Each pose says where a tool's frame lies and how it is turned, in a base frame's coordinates. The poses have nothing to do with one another.
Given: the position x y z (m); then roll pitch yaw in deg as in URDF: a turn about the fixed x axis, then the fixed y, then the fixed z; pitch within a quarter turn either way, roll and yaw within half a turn.
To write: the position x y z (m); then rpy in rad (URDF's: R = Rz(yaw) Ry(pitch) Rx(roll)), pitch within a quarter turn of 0, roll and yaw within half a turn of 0. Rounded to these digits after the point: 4 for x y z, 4 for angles.
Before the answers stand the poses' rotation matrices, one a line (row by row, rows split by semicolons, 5 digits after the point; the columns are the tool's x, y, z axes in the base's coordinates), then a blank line. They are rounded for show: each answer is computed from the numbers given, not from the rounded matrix.
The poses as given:
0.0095 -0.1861 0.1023 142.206 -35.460 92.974
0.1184 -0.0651 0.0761 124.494 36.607 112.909
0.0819 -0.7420 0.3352 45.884 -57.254 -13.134
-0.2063 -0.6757 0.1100 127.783 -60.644 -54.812
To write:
-0.04226 0.80760 0.58821; 0.81342 -0.31404 0.48961; 0.58013 0.49916 -0.64365
-0.31248 0.33033 0.89064; 0.73943 0.67317 0.00976; -0.59632 0.66161 -0.45461
0.52677 -0.42986 -0.73330; -0.12291 0.81511 -0.56611; 0.84108 0.38834 0.37654
0.28250 -0.89767 -0.33819; -0.40065 0.20991 -0.89186; 0.87159 0.38745 -0.30035

0.0095 -0.1861 0.1023 2.4820 -0.6189 1.6227
0.1184 -0.0651 0.0761 2.1728 0.6389 1.9706
0.0819 -0.7420 0.3352 0.8008 -0.9993 -0.2292
-0.2063 -0.6757 0.1100 2.2302 -1.0584 -0.9566

